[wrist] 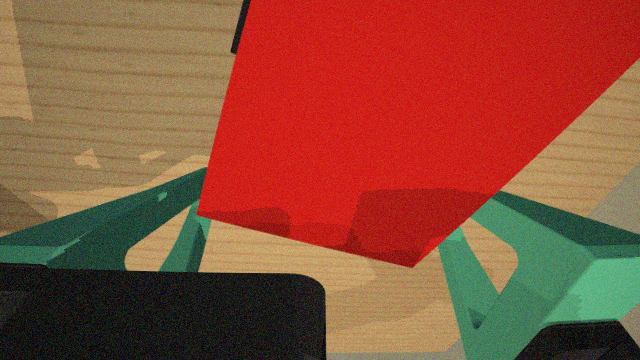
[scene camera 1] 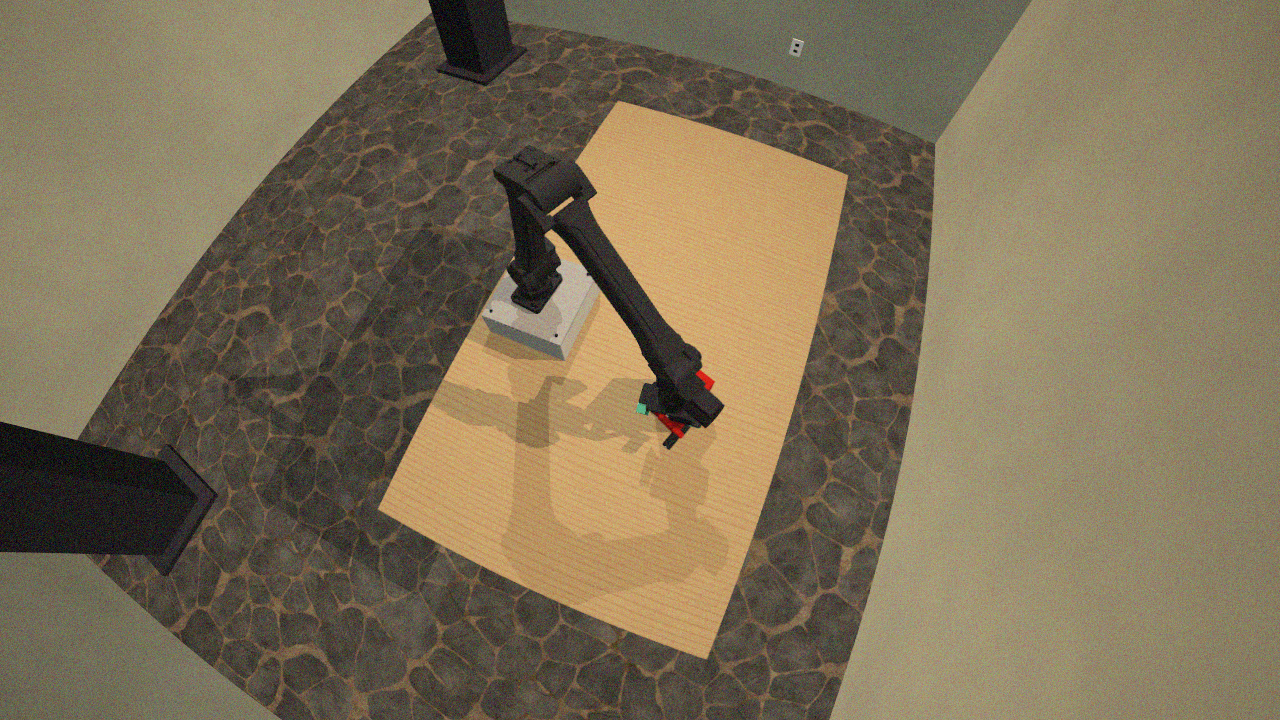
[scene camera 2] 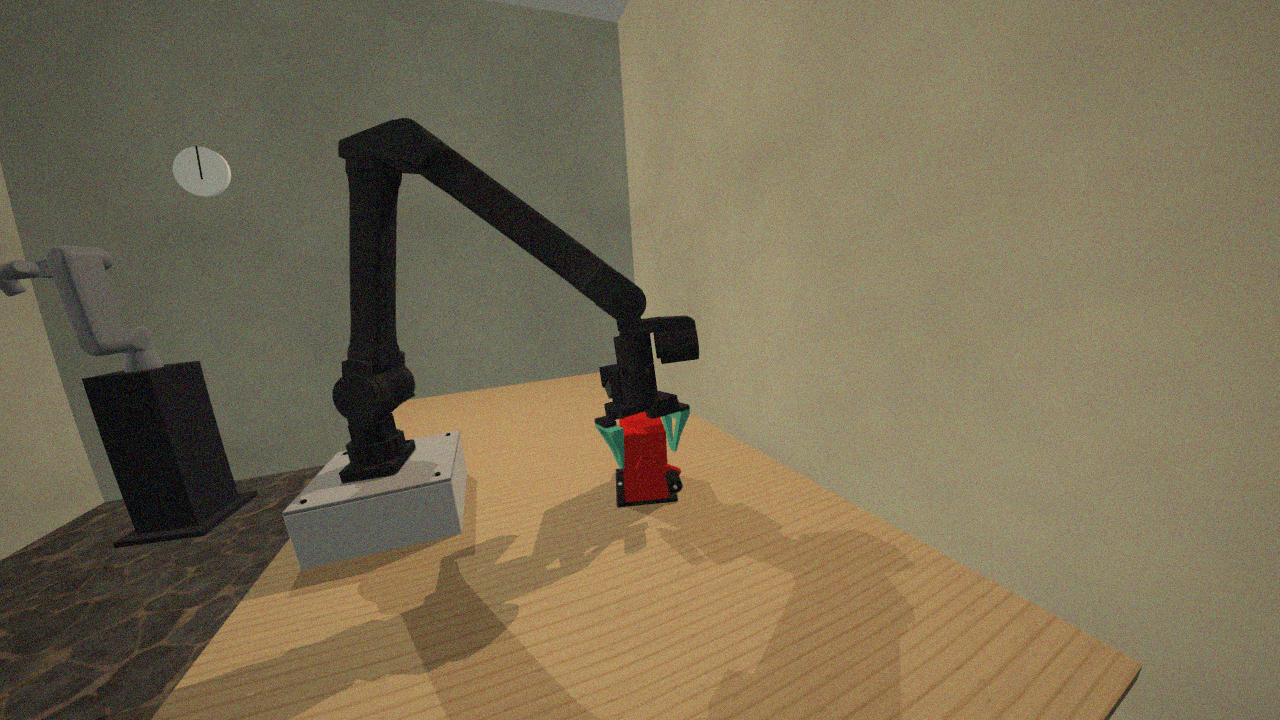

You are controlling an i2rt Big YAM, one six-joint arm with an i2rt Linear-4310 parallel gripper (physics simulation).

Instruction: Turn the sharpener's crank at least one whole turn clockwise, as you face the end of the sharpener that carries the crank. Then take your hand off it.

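Places are measured from the arm's base along level axes (x ahead, y left, z up), in metres.
Pixels of known places: gripper, between the fingertips: (scene camera 1: 669, 417) (scene camera 2: 648, 459); arm's base, origin of its link: (scene camera 1: 537, 289) (scene camera 2: 381, 463).
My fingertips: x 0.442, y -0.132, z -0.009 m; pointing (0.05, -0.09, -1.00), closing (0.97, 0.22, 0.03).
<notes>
For each thing: its top centre in the pictures, then the offset to it from my fingertips. "*": a spot on its surface instead. Level surfaces: height alone.
- red sharpener, a spot on its surface: (wrist: 390, 110) * dx +0.001, dy +0.057, dz +0.041 m
- small black round part, a spot on its surface: (scene camera 2: 674, 481) * dx +0.023, dy -0.057, dz -0.016 m
- wooden table, height of its surface: dz -0.087 m
The red sharpener (scene camera 1: 667, 424) (scene camera 2: 645, 461) (wrist: 390, 110) stands upright on the table, partly hidden under my wrist in the first scene view. My gripper (scene camera 2: 647, 453) (wrist: 320, 179) is open and points down, with one green finger on each side of the sharpener's body near one end. Both fingertips are partly hidden behind the red body in the wrist view, and whether they touch it is unclear. In the second scene view a small black round part (scene camera 2: 674, 481) shows low at the sharpener's right side; I cannot tell whether it is the crank's knob. The crank is not clearly visible in the wrist view.
The sharpener stands on the wooden table (scene camera 1: 733, 223) (scene camera 2: 537, 662). The arm's pale grey base block (scene camera 1: 528, 333) (scene camera 2: 380, 523) is on the same table. A plain wall (scene camera 2: 939, 268) rises beyond the table's far long side. A black pedestal (scene camera 2: 165, 447) with a grey arm stands off the table.
</notes>
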